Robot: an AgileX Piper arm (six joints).
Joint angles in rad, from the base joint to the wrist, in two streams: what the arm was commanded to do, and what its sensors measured. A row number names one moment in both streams.
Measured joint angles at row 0:
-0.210 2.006 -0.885 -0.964 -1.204 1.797
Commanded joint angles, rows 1 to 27:
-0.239 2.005 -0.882 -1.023 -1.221 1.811
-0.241 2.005 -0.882 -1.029 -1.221 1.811
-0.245 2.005 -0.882 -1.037 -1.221 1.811
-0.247 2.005 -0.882 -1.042 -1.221 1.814
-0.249 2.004 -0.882 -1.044 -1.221 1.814
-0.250 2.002 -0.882 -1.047 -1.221 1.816
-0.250 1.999 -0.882 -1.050 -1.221 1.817
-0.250 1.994 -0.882 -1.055 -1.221 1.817
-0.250 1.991 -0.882 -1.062 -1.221 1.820
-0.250 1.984 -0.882 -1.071 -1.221 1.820
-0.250 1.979 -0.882 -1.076 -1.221 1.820
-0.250 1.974 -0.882 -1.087 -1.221 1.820
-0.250 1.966 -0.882 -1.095 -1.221 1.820
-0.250 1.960 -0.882 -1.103 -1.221 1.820
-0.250 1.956 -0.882 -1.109 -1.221 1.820
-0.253 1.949 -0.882 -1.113 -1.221 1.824
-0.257 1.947 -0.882 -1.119 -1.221 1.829
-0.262 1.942 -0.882 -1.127 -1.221 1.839
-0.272 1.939 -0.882 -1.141 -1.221 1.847
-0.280 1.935 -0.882 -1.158 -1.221 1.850
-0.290 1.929 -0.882 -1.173 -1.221 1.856
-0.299 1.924 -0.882 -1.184 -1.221 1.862
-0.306 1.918 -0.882 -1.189 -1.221 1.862
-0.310 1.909 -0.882 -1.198 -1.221 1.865
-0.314 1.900 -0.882 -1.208 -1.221 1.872
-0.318 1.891 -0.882 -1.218 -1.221 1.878
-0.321 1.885 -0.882 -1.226 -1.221 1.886
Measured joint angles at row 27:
-0.301 1.921 -0.885 -1.186 -1.206 1.863
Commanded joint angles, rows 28 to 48:
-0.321 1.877 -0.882 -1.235 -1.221 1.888
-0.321 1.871 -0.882 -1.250 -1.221 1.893
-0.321 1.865 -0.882 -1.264 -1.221 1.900
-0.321 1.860 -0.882 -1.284 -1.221 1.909
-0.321 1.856 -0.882 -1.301 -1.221 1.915
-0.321 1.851 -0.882 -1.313 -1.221 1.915
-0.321 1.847 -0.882 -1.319 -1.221 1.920
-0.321 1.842 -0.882 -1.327 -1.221 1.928
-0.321 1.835 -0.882 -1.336 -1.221 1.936
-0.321 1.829 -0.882 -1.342 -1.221 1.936
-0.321 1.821 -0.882 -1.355 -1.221 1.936
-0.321 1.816 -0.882 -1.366 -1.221 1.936
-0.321 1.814 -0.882 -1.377 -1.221 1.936
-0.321 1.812 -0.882 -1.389 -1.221 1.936
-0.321 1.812 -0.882 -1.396 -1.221 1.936
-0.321 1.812 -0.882 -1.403 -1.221 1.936
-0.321 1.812 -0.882 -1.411 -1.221 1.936
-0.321 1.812 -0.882 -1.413 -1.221 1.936
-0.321 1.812 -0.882 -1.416 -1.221 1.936
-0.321 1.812 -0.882 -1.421 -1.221 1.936
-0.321 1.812 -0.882 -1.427 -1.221 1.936
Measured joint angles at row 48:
-0.315 1.821 -0.885 -1.406 -1.206 1.935
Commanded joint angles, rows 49 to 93:
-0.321 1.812 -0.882 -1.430 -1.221 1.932
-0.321 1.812 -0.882 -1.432 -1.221 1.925
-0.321 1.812 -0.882 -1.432 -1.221 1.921
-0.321 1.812 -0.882 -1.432 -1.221 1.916
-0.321 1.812 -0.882 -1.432 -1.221 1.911
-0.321 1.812 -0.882 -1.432 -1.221 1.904
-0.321 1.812 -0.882 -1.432 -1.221 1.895
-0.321 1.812 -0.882 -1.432 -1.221 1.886
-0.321 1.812 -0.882 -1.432 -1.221 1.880
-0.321 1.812 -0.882 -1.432 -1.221 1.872
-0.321 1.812 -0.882 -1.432 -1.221 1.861
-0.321 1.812 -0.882 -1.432 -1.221 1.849
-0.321 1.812 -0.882 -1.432 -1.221 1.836
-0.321 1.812 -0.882 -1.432 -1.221 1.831
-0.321 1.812 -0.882 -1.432 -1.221 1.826
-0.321 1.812 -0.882 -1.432 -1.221 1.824
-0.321 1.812 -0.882 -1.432 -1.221 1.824
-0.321 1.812 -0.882 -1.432 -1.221 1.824
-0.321 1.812 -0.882 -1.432 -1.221 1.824
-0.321 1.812 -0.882 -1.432 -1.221 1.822
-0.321 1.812 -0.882 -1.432 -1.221 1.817
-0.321 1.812 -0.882 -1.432 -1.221 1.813
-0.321 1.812 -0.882 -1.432 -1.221 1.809
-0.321 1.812 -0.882 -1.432 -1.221 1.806
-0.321 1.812 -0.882 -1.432 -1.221 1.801
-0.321 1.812 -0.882 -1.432 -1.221 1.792
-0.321 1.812 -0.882 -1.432 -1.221 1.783
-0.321 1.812 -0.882 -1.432 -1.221 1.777
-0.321 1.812 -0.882 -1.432 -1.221 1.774
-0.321 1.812 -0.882 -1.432 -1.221 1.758
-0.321 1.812 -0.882 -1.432 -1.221 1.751
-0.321 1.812 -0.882 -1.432 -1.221 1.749
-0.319 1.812 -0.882 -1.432 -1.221 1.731
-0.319 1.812 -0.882 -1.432 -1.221 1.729
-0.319 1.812 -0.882 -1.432 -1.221 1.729
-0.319 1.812 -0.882 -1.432 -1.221 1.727
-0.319 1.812 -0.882 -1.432 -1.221 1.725
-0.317 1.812 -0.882 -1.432 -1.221 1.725
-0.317 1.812 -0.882 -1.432 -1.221 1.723
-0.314 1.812 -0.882 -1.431 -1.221 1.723
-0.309 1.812 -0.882 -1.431 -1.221 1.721
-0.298 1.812 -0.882 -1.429 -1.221 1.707
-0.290 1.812 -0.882 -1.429 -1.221 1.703
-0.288 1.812 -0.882 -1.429 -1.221 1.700
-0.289 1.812 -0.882 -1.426 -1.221 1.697
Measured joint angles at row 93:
-0.298 1.821 -0.885 -1.430 -1.206 1.722
